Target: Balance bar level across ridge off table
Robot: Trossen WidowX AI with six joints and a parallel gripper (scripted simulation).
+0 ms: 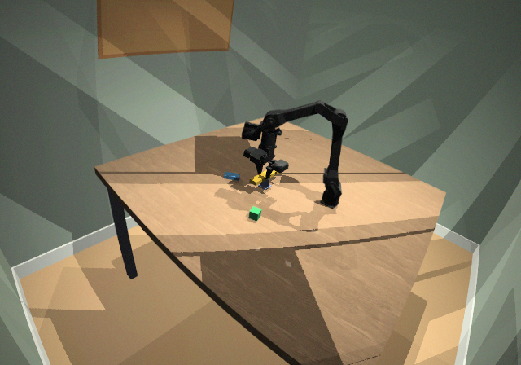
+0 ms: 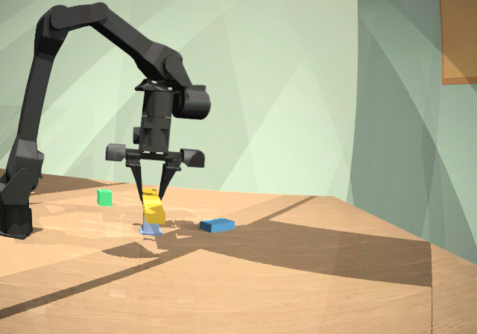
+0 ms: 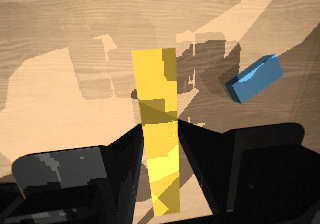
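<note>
The yellow bar is 30 mm to the right of my gripper tip. Also, from my gripper tip: blue block 140 mm ahead, 50 mm below, 40 mm to the left; green cube 170 mm to the left, 110 mm behind, 40 mm below.
</note>
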